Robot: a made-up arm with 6 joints. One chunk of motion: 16 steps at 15 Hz.
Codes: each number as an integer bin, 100 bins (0 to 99) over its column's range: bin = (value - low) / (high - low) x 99, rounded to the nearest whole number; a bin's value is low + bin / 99 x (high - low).
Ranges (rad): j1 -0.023..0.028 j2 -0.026..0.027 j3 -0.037..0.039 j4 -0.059..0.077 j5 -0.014..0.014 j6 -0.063..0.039
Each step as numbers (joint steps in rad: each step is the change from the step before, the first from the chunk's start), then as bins.
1 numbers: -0.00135 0.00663 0.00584 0.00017 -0.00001 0.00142
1 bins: 42 61 56 43 49 63
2 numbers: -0.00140 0.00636 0.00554 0.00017 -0.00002 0.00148
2 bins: 42 60 55 43 49 63
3 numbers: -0.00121 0.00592 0.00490 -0.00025 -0.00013 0.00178
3 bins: 42 60 55 43 49 63
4 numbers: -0.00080 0.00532 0.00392 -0.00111 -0.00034 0.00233
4 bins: 43 59 53 42 48 63
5 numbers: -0.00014 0.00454 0.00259 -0.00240 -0.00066 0.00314
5 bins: 44 57 52 41 47 64
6 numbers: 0.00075 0.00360 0.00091 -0.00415 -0.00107 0.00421
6 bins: 46 55 49 40 46 65
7 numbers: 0.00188 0.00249 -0.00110 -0.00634 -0.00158 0.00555
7 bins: 48 53 47 38 44 67
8 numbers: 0.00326 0.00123 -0.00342 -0.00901 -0.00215 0.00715
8 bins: 51 51 44 36 42 68
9 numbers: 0.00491 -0.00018 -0.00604 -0.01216 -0.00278 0.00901
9 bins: 54 48 40 34 40 70
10 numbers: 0.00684 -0.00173 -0.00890 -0.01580 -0.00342 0.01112
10 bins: 58 45 37 31 37 72
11 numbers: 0.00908 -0.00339 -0.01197 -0.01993 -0.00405 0.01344
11 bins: 62 42 33 28 35 74
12 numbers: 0.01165 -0.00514 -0.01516 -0.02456 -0.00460 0.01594
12 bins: 67 39 28 25 33 77
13 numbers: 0.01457 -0.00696 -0.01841 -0.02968 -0.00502 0.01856
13 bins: 73 36 24 21 32 79
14 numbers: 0.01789 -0.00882 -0.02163 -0.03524 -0.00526 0.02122
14 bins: 79 32 20 17 31 82
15 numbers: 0.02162 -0.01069 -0.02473 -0.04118 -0.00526 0.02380
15 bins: 87 29 16 13 31 84
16 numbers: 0.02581 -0.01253 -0.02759 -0.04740 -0.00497 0.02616
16 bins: 95 25 12 8 32 87
